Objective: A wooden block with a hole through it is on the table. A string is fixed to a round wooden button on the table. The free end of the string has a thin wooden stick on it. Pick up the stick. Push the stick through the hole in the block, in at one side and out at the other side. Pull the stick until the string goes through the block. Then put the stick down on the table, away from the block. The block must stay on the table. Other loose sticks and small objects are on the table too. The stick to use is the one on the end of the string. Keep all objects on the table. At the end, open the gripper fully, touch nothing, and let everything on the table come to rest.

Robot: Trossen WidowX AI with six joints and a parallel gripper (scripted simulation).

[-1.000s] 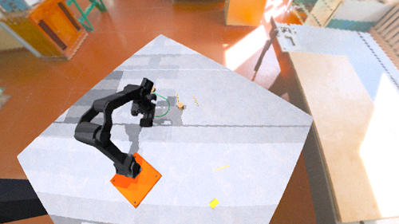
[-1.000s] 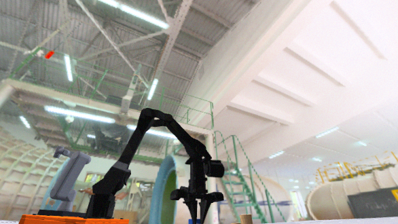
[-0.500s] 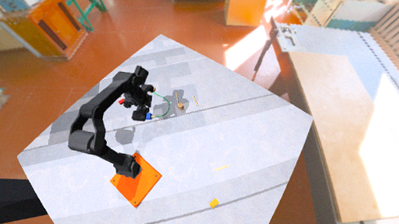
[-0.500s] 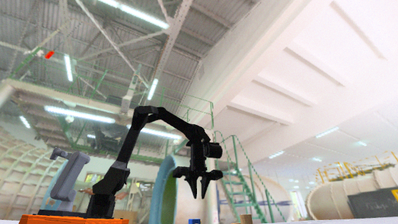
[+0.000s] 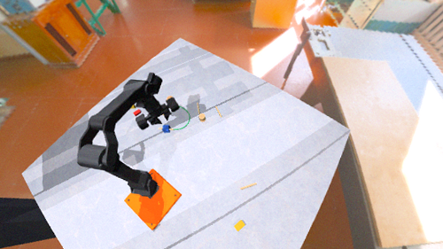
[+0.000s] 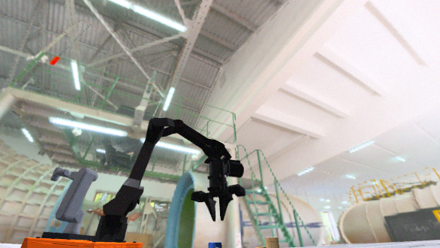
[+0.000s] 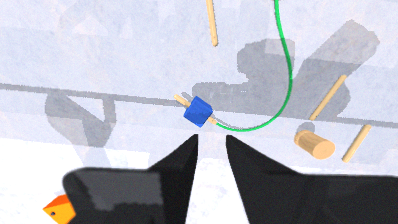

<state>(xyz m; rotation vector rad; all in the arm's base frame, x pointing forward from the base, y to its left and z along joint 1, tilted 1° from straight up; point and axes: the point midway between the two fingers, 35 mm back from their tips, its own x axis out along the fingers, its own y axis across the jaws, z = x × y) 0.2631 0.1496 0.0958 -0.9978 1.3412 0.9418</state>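
Right now my gripper tip is 1 cm past the blue cube, 1 cm to the right of it and 7 cm above it. The rest, counted from my gripper tip: thin wooden stick (1 cm behind, 8 cm below); then tan wooden block (15 cm ahead, 10 cm to the right, 7 cm below); then round wooden button (13 cm ahead, 13 cm to the left, 8 cm below).
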